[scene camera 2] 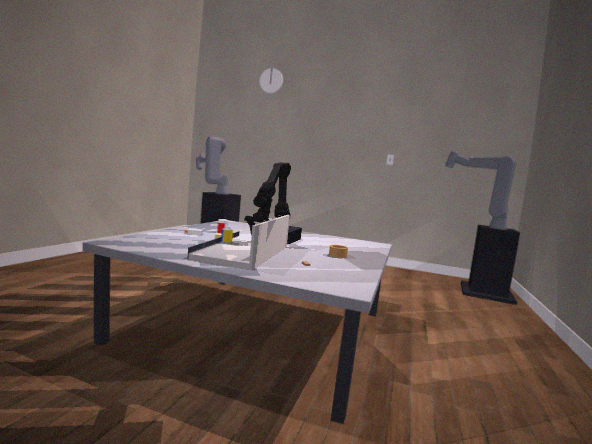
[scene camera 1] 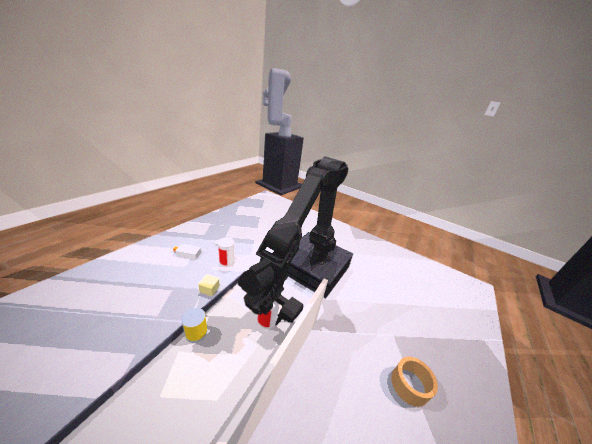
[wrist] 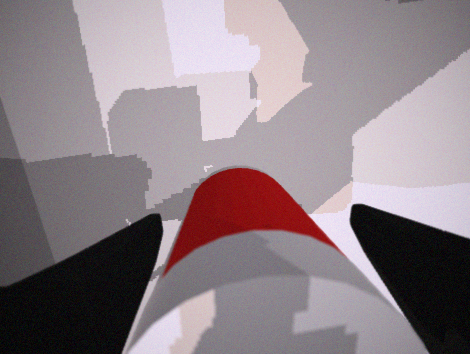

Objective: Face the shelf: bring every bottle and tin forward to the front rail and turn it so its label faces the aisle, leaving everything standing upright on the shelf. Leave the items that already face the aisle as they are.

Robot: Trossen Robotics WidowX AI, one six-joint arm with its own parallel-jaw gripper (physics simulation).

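Seen in the pictures: gripper, fingertip midpoint: (scene camera 1: 264, 315) (wrist: 255, 217); arm's base, link origin: (scene camera 1: 319, 257).
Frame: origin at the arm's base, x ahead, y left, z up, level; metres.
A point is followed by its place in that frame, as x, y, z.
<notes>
A tin with a red label and a grey-white top (scene camera 1: 264, 319) {0.331, 0.043, -0.007} (wrist: 247, 211) {0.333, 0.036, 0.023} stands upright on the shelf board (scene camera 1: 197, 374) {0.520, 0.018, -0.048}, close to the white back panel (scene camera 1: 294, 348) {0.349, 0.161, 0.019} (scene camera 2: 270, 240) {0.504, 0.190, 0.013}. My gripper (scene camera 1: 270, 314) {0.314, 0.026, -0.021} (wrist: 255, 217) {0.314, 0.026, -0.021} is open and lowered around this tin, one black finger on each side with gaps between fingers and tin. A yellow tin (scene camera 1: 195, 326) {0.477, -0.050, 0.019} (scene camera 2: 227, 235) {0.489, -0.058, -0.004} stands upright at the dark front rail (scene camera 1: 140, 366) {0.601, -0.081, -0.035} (scene camera 2: 210, 243) {0.587, -0.084, -0.037}. In the wrist view the red label faces away from the camera.
Beyond the rail, off the shelf, stand another red-and-white tin (scene camera 1: 226, 252) {0.240, -0.252, -0.001} (scene camera 2: 221, 226) {0.250, -0.266, -0.011}, a yellow cube (scene camera 1: 209, 284) {0.353, -0.190, -0.036} and a flat white box (scene camera 1: 188, 251) {0.313, -0.396, -0.046}. A tan tape ring (scene camera 1: 414, 381) {0.134, 0.435, -0.071} (scene camera 2: 338, 251) {0.215, 0.436, -0.040} lies behind the back panel. The arm's base (scene camera 1: 321, 262) {0.023, 0.025, 0.003} sits at the shelf's end.
</notes>
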